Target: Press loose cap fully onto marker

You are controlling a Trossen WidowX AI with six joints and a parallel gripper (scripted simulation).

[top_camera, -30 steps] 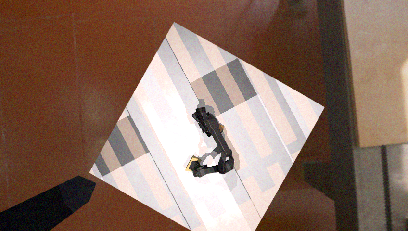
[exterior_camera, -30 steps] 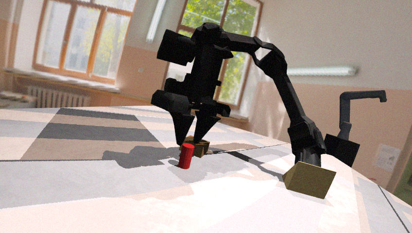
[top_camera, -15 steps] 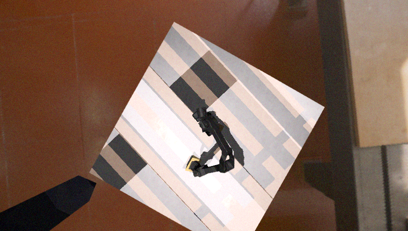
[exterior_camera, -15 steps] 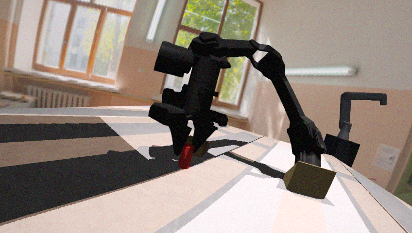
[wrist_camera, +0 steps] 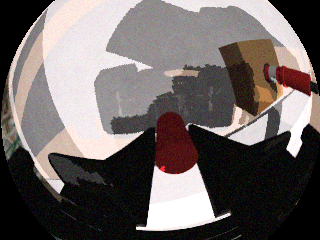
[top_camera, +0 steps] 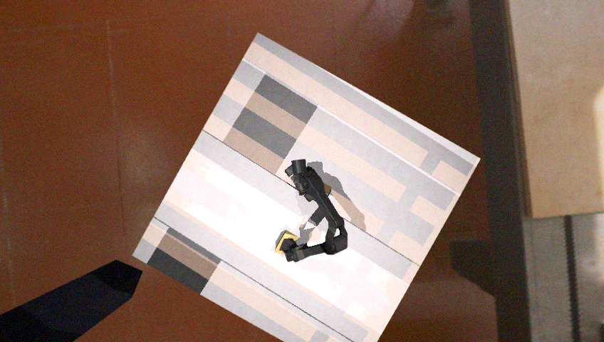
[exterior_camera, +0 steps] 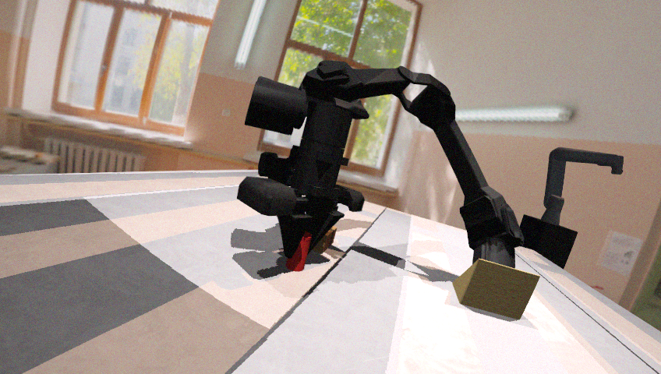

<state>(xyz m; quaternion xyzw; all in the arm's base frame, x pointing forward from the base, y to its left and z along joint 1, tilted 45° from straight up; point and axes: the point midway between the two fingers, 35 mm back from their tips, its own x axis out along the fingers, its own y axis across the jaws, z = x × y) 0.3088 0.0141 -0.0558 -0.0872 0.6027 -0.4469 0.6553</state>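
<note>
Right now the brown holder block is 110 mm to the right of my gripper tip. Round my gripper tip: red cap: 10 mm above.
</note>
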